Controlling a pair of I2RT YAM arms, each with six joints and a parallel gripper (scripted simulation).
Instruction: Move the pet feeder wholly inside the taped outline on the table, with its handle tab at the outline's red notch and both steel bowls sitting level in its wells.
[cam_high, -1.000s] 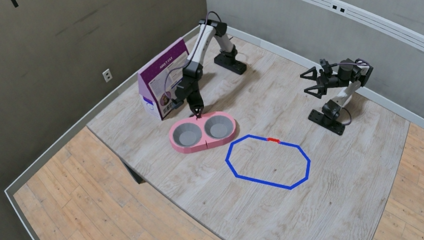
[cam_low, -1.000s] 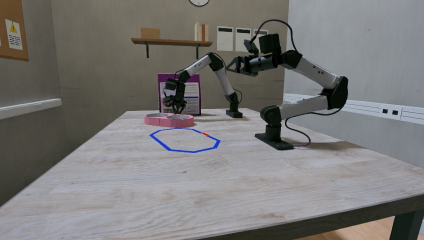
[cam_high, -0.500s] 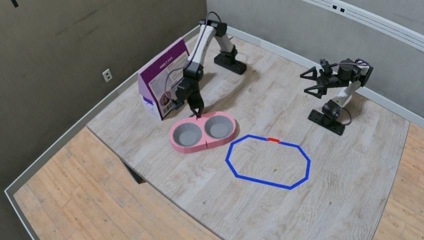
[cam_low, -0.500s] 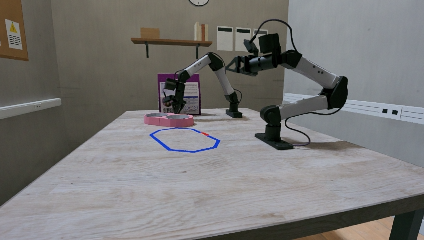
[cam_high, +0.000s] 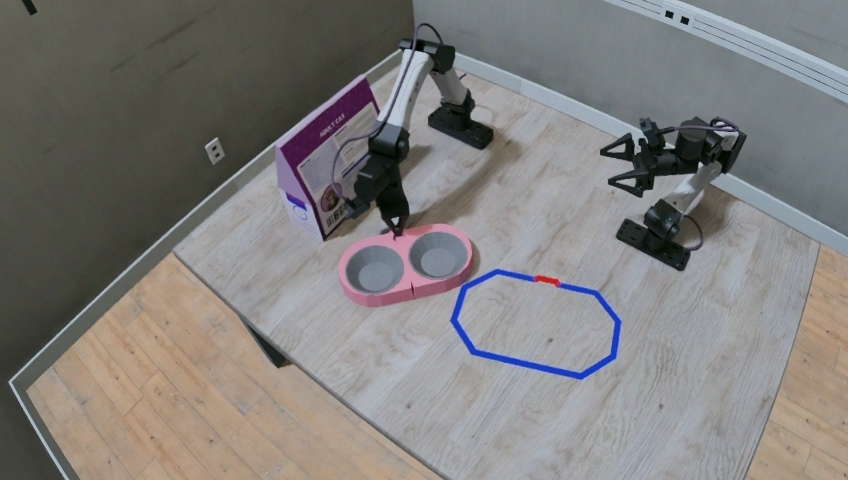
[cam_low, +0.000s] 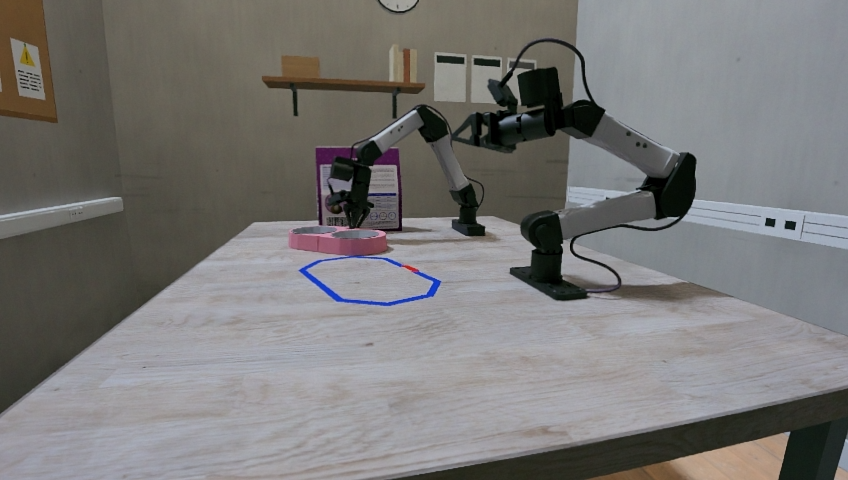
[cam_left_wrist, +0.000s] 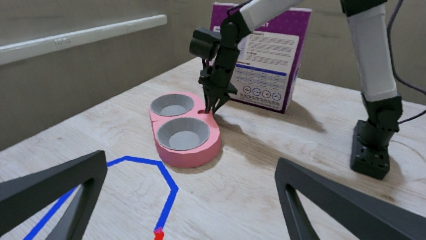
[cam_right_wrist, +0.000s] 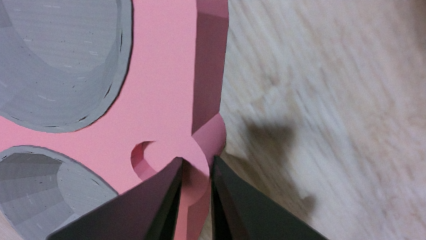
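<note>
The pink pet feeder is 4 cm ahead of my right hand, 7 cm to the left of it and 3 cm below it. Round my right hand: blue taped outline 4 cm behind, 40 cm to the left, 4 cm below; purple cat food bag 1 cm behind, 23 cm to the right, 10 cm above.
</note>
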